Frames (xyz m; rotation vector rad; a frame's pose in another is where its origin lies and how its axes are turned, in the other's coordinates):
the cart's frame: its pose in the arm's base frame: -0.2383 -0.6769 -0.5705 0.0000 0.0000 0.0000
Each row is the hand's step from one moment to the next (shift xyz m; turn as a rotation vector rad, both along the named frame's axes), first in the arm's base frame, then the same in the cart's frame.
Working: the arm's base frame: its pose in the cart's frame: 0.2383 0.6769 0.5705 0.0000 0.0000 0.0000

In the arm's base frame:
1: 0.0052 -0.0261 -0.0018 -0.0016 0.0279 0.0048
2: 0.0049 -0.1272 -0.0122 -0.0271 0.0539 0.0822
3: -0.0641 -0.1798 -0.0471 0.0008 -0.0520 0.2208
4: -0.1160 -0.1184 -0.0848 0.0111 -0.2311 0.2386
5: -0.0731 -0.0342 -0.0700 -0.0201 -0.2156 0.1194
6: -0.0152 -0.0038 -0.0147 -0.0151 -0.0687 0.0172
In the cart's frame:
1: 0.0052 -0.0261 -0.0018 -0.0016 0.0279 0.0048
2: 0.0049 -0.1272 -0.0122 -0.0271 0.0539 0.0822
3: -0.0641 -0.1798 -0.0471 0.0008 -0.0520 0.2208
4: -0.1160 -0.1184 -0.0848 0.0111 -0.2311 0.2386
5: -0.0731 -0.0342 -0.0700 -0.0201 -0.2156 0.1194
6: -0.0152 -0.0038 -0.0147 -0.0151 -0.0687 0.0172

